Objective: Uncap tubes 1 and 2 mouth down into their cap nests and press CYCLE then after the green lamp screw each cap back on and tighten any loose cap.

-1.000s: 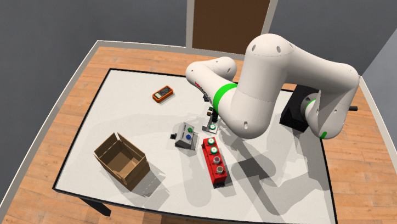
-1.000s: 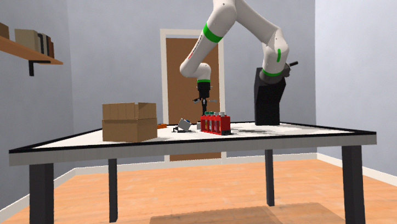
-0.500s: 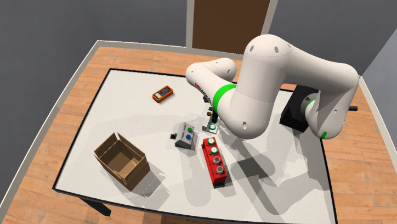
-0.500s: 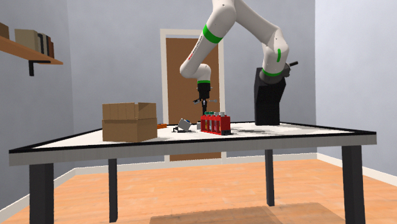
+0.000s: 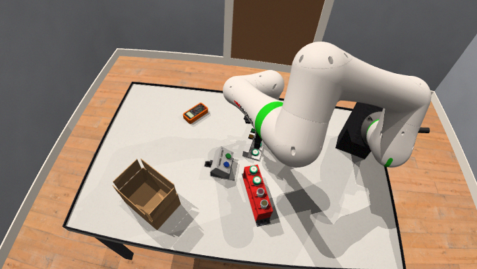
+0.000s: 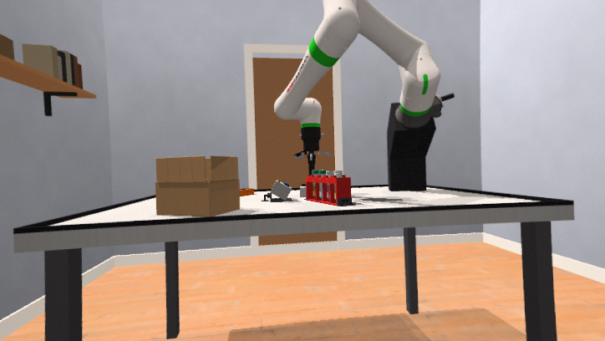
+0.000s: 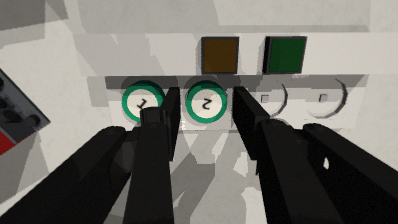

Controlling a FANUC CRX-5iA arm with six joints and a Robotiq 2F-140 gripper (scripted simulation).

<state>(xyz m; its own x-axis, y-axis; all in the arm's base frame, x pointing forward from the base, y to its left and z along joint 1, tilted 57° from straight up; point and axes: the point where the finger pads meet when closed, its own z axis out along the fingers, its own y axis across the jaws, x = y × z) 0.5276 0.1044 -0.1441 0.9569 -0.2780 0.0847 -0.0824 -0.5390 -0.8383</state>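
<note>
The cap 2 is 30 mm below my hand. Also, from my hand: key housing: 160 mm to the left, 140 mm ahead, 10 mm above; cap 1: 50 mm to the left, 30 mm below; green key: 140 mm to the left, 120 mm ahead, 20 mm above.
</note>
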